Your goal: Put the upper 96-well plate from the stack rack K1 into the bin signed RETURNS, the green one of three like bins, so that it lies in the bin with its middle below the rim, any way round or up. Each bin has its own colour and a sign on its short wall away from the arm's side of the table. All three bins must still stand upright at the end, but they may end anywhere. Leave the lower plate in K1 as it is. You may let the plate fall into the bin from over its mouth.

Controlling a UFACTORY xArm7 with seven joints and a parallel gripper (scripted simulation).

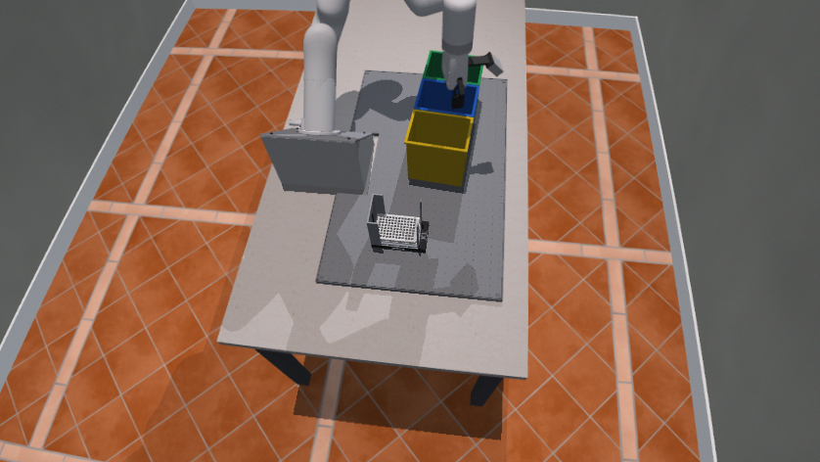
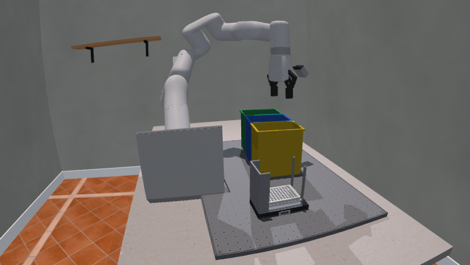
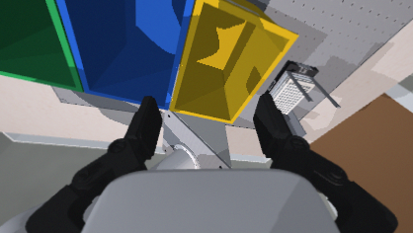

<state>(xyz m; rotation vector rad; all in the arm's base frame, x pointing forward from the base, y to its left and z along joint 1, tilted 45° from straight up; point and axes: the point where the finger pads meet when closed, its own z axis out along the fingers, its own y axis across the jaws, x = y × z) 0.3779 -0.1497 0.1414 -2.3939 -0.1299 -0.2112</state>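
Right now my hand is 16 cm past the 96-well plate, 28 cm to the left of it and 27 cm above it. The rest, counted from my hand: yellow bin (4 cm behind, 3 cm to the right, 20 cm below); then blue bin (1 cm behind, 10 cm to the left, 20 cm below); then green bin (2 cm ahead, 23 cm to the left, 20 cm below).
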